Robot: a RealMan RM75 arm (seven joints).
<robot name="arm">
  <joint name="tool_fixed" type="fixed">
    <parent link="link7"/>
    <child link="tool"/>
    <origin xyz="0 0 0" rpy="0 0 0"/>
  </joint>
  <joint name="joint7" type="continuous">
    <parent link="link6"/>
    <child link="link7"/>
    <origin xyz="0 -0.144 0" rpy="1.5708 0 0"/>
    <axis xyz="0 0 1"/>
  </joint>
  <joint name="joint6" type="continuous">
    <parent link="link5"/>
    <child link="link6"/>
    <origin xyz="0 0 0" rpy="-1.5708 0 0"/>
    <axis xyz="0 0 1"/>
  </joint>
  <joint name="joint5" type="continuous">
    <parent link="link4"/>
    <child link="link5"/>
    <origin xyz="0 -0.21 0" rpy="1.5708 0 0"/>
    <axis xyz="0 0 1"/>
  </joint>
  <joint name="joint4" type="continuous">
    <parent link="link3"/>
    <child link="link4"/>
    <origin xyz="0 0 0" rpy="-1.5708 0 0"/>
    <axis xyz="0 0 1"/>
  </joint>
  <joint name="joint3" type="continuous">
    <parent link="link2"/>
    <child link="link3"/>
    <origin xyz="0 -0.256 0" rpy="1.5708 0 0"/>
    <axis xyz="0 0 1"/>
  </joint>
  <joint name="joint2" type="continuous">
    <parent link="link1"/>
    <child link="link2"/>
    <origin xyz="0 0 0" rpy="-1.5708 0 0"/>
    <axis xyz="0 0 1"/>
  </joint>
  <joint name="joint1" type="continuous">
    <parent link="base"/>
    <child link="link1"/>
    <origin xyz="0 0 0.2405" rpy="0 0 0"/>
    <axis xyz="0 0 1"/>
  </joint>
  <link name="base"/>
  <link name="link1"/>
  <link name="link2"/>
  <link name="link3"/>
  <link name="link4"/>
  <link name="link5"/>
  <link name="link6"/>
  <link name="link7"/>
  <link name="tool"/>
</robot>
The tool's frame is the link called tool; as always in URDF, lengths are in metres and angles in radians. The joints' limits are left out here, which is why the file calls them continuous.
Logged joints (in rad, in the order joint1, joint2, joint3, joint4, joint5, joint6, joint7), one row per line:
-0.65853, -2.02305, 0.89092, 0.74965, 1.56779, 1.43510, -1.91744
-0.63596, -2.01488, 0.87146, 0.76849, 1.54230, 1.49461, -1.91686
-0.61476, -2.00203, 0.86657, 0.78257, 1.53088, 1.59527, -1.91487
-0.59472, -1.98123, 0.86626, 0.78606, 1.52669, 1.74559, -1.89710
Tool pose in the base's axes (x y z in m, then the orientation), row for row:
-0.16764, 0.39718, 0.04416, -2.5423, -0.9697, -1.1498
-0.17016, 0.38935, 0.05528, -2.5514, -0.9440, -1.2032
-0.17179, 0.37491, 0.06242, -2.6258, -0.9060, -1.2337
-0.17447, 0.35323, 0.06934, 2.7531, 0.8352, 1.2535
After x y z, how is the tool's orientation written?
As a rotation vector, in radians.
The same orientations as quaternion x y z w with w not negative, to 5 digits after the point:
-0.85687, -0.32683, -0.38753, 0.09370
-0.85473, -0.31624, -0.40308, 0.08338
-0.86280, -0.29770, -0.40538, 0.05110
0.87728, 0.26614, 0.39943, 0.00169

